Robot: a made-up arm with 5 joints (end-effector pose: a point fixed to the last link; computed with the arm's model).
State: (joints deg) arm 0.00 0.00 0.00 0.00 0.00
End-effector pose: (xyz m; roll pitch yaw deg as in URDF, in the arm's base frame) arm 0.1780 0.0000 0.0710 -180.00 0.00 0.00
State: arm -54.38 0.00 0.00 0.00 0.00
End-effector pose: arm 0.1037 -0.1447 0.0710 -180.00 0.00 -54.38
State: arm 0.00 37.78 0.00 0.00 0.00
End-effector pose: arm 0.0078 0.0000 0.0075 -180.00 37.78 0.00
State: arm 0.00 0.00 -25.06 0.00 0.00
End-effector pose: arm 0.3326 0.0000 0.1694 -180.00 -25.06 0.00
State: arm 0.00 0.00 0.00 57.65 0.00
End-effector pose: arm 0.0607 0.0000 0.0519 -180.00 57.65 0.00
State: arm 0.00 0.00 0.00 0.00 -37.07
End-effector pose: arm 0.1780 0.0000 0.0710 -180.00 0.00 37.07
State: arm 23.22 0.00 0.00 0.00 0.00
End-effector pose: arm 0.1636 0.0702 0.0710 -180.00 0.00 23.22
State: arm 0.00 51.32 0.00 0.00 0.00
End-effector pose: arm -0.0581 0.0000 0.0134 -180.00 51.32 0.00
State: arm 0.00 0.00 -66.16 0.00 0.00
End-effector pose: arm 0.4553 0.0000 0.4393 -180.00 -66.16 0.00
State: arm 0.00 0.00 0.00 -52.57 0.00
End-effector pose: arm 0.2252 0.0000 0.1694 -180.00 -52.57 0.00
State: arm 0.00 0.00 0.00 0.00 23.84
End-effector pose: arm 0.1780 0.0000 0.0710 -180.00 0.00 -23.84
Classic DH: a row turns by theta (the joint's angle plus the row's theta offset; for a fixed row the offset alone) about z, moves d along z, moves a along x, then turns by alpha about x. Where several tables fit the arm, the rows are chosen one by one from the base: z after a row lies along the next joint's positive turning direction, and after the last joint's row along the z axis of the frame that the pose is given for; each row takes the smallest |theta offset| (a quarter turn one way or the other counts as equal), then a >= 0, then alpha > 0; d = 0 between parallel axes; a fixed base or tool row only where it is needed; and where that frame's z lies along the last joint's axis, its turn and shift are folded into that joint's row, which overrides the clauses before.
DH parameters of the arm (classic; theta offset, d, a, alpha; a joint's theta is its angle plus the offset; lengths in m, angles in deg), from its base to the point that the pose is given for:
joint 1: 0 0.288 0 -90
joint 2: -79.3 0 0.1832 0
joint 3: -23.47 0 -0.3076 0
joint 4: -77.23 0 -0.076 90
joint 5: 180 0.097 0 0

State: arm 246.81 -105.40 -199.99 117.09 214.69
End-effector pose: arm 0.1878 0.4384 0.1288 -4.75 -6.82 -78.22
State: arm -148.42 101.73 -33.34 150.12 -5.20
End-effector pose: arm 0.0712 0.0438 0.1676 4.12 -38.32 24.95
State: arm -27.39 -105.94 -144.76 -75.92 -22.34
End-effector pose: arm -0.4244 0.2199 0.1834 -165.94 30.59 -1.19
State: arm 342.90 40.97 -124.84 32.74 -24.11
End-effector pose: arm 0.5472 -0.1683 0.4355 153.12 -45.29 18.39
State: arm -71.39 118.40 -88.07 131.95 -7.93
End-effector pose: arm -0.0168 0.0498 -0.0515 -2.52 17.55 100.29
